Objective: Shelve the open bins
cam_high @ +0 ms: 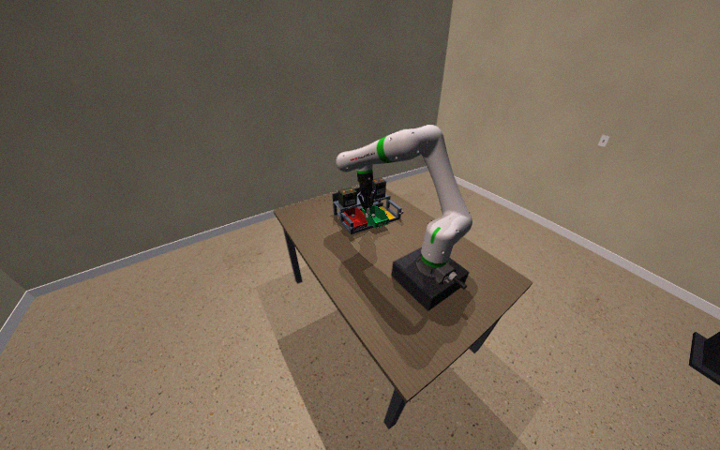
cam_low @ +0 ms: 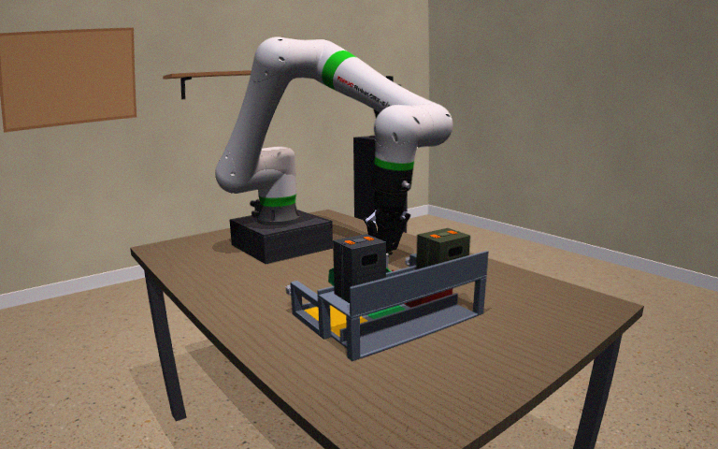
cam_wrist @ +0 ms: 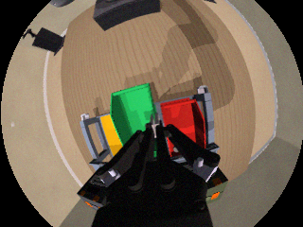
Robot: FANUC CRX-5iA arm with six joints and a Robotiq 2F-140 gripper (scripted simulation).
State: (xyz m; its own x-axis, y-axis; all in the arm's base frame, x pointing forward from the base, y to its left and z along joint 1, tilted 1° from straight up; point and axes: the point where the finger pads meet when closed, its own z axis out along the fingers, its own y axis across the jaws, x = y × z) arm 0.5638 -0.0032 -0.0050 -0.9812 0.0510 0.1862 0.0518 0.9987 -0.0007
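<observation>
The green bin is 10 mm behind my hand, 50 mm to the right of it and 40 mm below it. Also, from my hand: olive box (150 mm ahead, 60 mm to the left, 50 mm above); then black box (140 mm ahead, 170 mm to the right, 70 mm above); then red bin (60 mm ahead, 70 mm to the left, 50 mm below).
</observation>
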